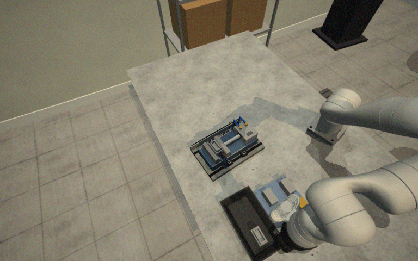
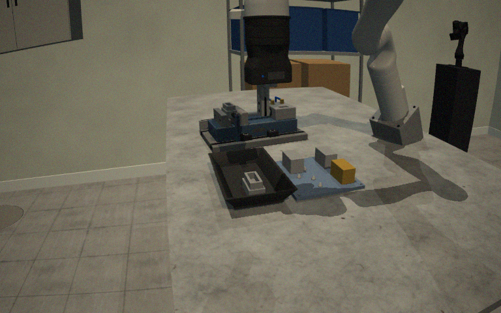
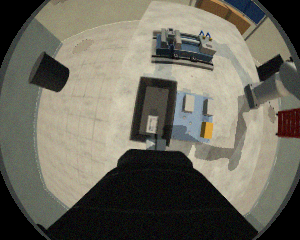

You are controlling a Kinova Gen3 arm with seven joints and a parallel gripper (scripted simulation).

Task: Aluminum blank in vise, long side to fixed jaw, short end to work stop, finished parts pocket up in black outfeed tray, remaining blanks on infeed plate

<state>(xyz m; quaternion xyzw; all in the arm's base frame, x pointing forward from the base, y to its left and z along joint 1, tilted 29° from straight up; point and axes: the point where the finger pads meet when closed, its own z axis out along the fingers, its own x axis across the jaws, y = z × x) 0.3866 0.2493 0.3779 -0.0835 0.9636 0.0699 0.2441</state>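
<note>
The fixed jaw lies 7 cm ahead of my hand, 39 cm to the right of it and 12 cm below it. From my hand the other things lie so: gray blank 9 cm behind, 14 cm to the right, 17 cm below; then brass blank 19 cm behind, 6 cm to the right, 17 cm below; then infeed plate 14 cm behind, 10 cm to the right, 20 cm below.
</note>
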